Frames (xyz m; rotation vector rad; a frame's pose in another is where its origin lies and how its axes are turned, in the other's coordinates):
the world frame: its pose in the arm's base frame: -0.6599 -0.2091 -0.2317 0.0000 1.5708 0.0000
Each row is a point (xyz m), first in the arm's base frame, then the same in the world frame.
Working: the arm's base frame: its pose in the world frame: -0.2317 0.2091 0.6599 0.0000 -1.5708 0.0000

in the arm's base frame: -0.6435 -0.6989 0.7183
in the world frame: -0.9500 -0.4898 0.0164
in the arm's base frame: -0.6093 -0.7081 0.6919
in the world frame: -0.9236 -0.4990 0.0506
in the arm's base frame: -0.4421 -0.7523 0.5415
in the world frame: -0.7732 -0.5432 0.2178
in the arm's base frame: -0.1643 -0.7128 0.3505
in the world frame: -0.5822 -0.5037 0.4956
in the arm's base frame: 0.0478 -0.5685 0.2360
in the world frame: -0.4677 -0.3594 0.7077
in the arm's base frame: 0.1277 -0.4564 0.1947
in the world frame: -0.4264 -0.2473 0.7876
